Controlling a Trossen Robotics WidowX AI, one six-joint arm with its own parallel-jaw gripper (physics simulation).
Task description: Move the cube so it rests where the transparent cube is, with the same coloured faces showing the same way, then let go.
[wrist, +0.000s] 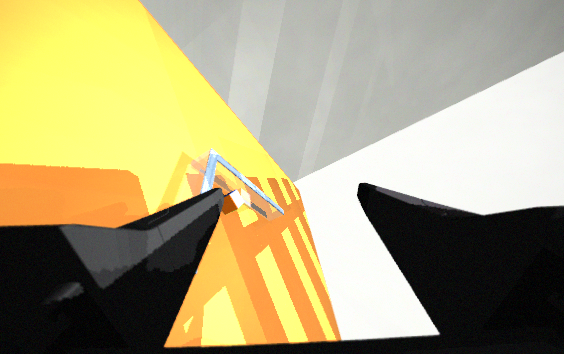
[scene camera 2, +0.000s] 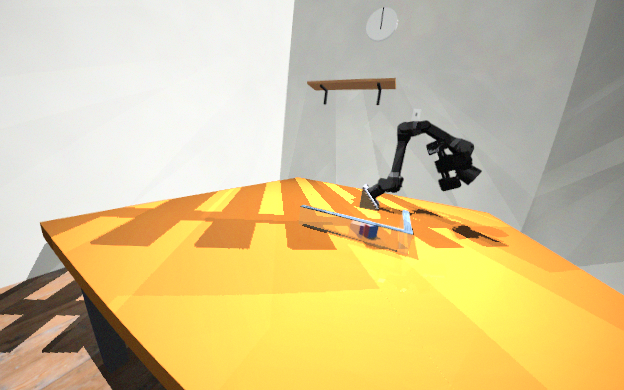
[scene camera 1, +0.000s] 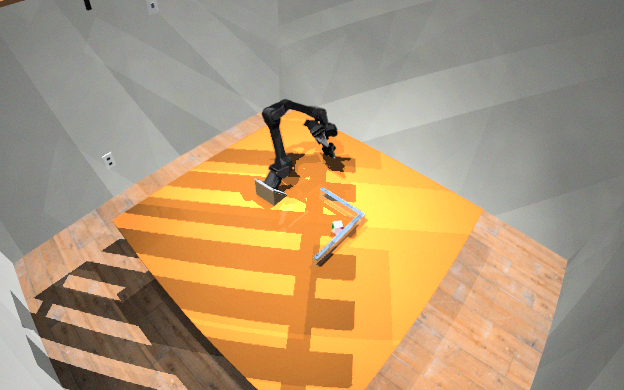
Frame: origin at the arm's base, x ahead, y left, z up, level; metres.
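Where they show: gripper, between the fingertips: (wrist: 290, 191) (scene camera 2: 436, 166) (scene camera 1: 331, 152); arm's base, origin of its link: (scene camera 2: 371, 193) (scene camera 1: 269, 185).
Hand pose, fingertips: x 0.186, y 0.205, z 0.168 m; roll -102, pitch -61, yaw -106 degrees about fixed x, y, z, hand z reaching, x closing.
Each offset is from my fingertips to the top centre of the thing. Level surfaces: height alone.
The cube {dx +0.175, dy -0.171, dz -0.189 m} (scene camera 1: 337, 224) (scene camera 2: 370, 231) (wrist: 232, 202) sits on the orange table, inside the corner of two low see-through walls. It shows a white top and a green side in scene camera 1, and red and blue sides in scene camera 2. The pale transparent cube {dx +0.194, dy -0.202, dz -0.189 m} (scene camera 1: 336, 231) (scene camera 2: 356, 228) (wrist: 245, 196) is right beside it, towards the far end of the longer wall; whether they overlap is unclear. My gripper (scene camera 1: 326, 145) (scene camera 2: 449, 174) (wrist: 290, 191) is open and empty. It hangs above the table, away from both cubes. The left finger partly covers the cube in the wrist view.
The two walls (scene camera 1: 342, 236) (scene camera 2: 355, 219) (wrist: 250, 184) have blue-grey top edges and meet in an L close to the cubes. The arm's base (scene camera 1: 270, 192) (scene camera 2: 369, 197) stands outside this corner. Striped shadows cross the orange table {dz -0.229 m} (scene camera 1: 425, 215) (scene camera 2: 300, 325) (wrist: 100, 100).
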